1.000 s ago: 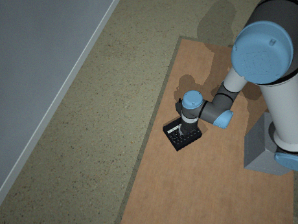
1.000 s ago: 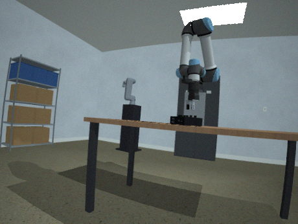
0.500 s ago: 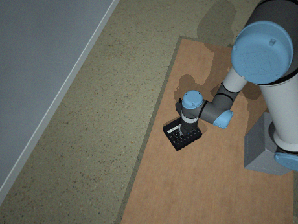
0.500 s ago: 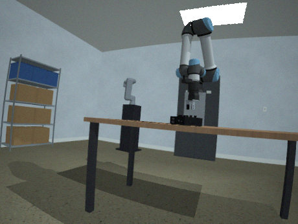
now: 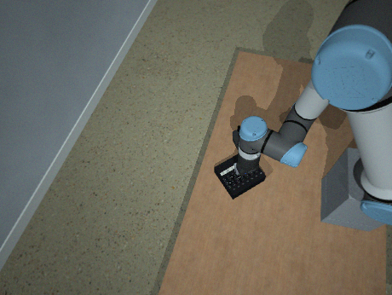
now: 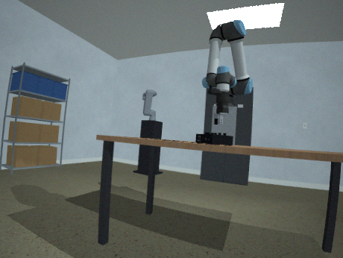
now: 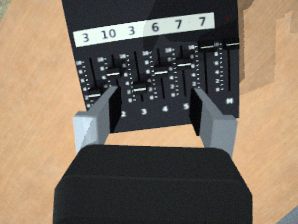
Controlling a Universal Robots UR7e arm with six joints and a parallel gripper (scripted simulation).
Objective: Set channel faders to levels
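My hand is 10 mm short of the channel 3 cap, 10 mm to the right of it and 70 mm above it. Round my hand: channel 5 cap: 10 mm behind, 30 mm to the right, 70 mm below; then channel 1 cap: 30 mm ahead, 50 mm to the left, 70 mm below; then channel 4 cap: 10 mm to the right, 70 mm below.
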